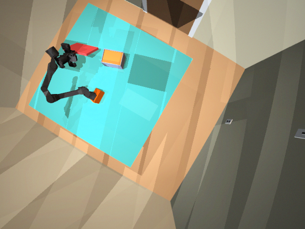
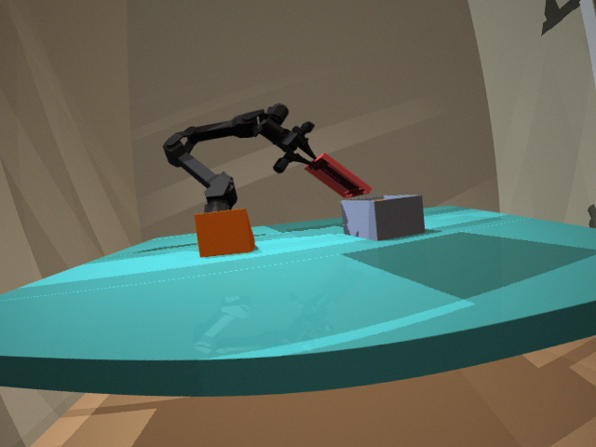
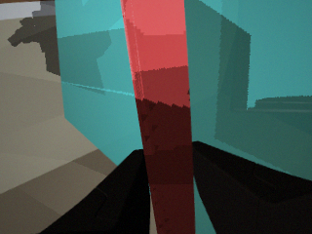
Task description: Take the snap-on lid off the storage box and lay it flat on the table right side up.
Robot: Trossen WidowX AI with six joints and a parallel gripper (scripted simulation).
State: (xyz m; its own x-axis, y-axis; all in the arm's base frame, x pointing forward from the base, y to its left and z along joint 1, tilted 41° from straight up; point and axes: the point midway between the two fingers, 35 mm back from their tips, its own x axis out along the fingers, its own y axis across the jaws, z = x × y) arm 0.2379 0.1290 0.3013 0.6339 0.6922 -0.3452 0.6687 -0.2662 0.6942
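Now: gripper tip 60 mm short of the lid, 10 mm to the right of it and 50 mm above it. The rest, counted from my gripper tip: grey storage box: 170 mm ahead, 230 mm to the right, 170 mm below.
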